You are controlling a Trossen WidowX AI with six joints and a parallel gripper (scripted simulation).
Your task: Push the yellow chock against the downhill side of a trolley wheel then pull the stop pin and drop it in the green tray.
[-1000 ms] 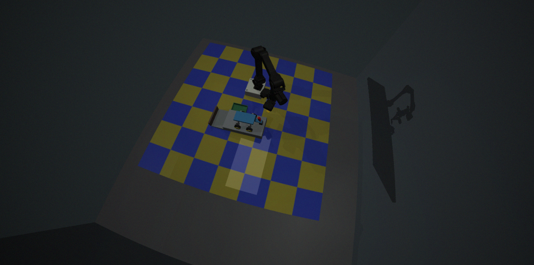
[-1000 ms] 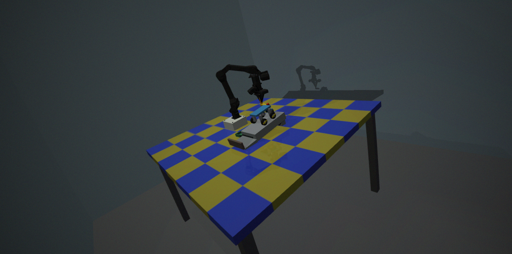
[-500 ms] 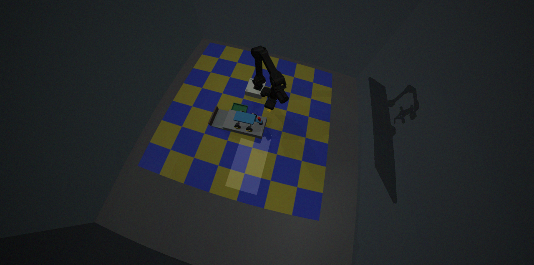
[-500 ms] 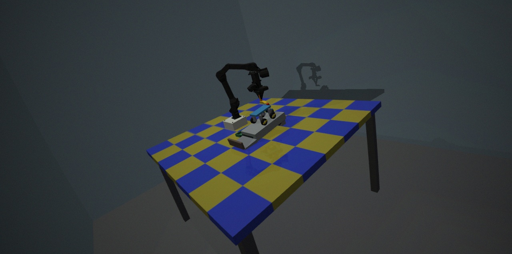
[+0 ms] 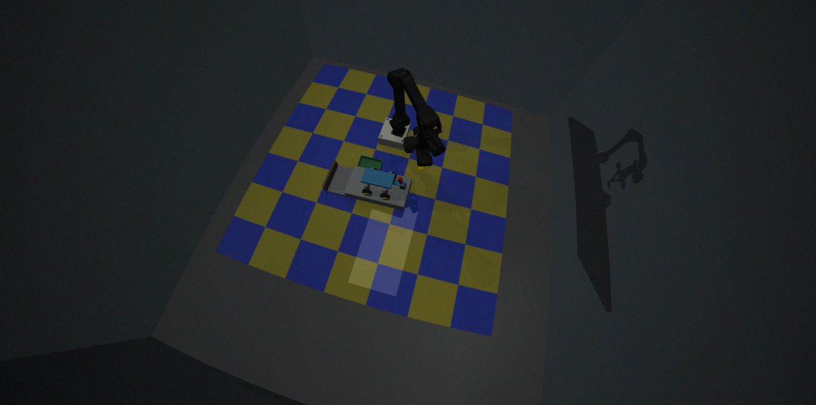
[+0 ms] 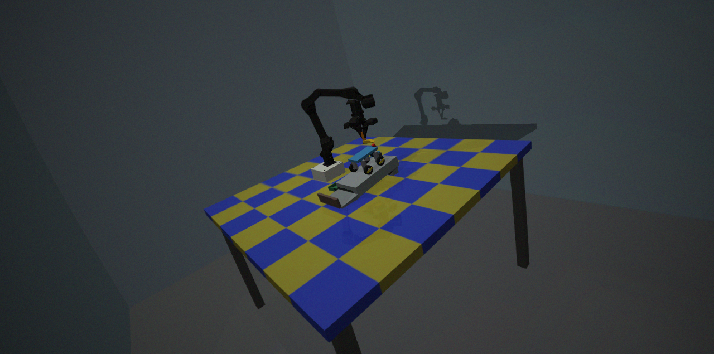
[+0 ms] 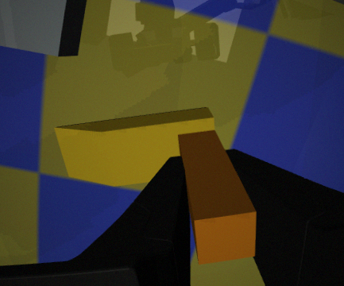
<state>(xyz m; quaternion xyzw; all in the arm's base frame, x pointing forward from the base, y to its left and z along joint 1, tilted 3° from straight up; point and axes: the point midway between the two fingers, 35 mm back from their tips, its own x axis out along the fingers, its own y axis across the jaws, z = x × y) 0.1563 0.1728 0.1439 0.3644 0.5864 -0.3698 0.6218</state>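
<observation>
Now: gripper tip 20 mm short of the yellow chock, 10 mm to the right of it and 10 mm above it. Round my gripper tip: grey ramp (170 mm ahead, 130 mm to the right, 130 mm below); blue trolley (170 mm ahead, 120 mm to the right, 60 mm below); red-headed stop pin (140 mm ahead, 50 mm below, 30 mm to the right).
</observation>
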